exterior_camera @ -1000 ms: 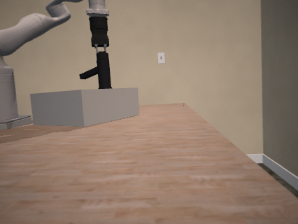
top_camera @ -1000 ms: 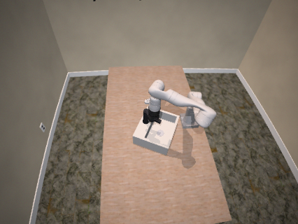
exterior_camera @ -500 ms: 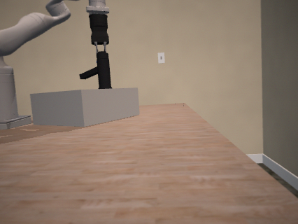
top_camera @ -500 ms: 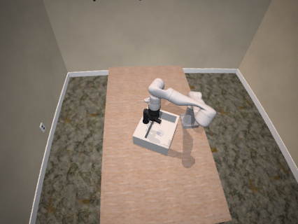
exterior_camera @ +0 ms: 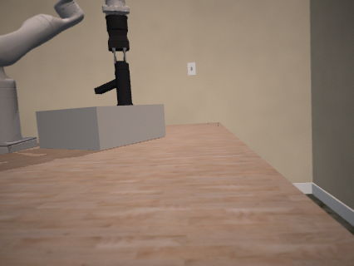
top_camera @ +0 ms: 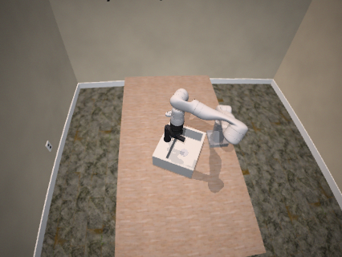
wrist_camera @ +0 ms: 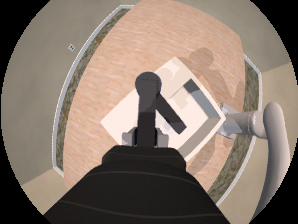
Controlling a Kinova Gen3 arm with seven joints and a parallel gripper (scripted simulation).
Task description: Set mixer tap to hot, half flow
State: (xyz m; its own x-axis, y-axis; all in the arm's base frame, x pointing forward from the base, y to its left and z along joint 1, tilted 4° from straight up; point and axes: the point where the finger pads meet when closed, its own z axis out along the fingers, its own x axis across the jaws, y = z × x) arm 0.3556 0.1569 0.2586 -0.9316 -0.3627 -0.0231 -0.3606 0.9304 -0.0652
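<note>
Right now my hand is 10 mm short of the lever, 30 mm to the left of it and 10 mm above it. From my hand the other things lie so: white sink block: 80 mm behind, 30 mm to the right, 250 mm below; then black mixer tap: 10 mm ahead, 50 mm to the right, 60 mm below.
</note>
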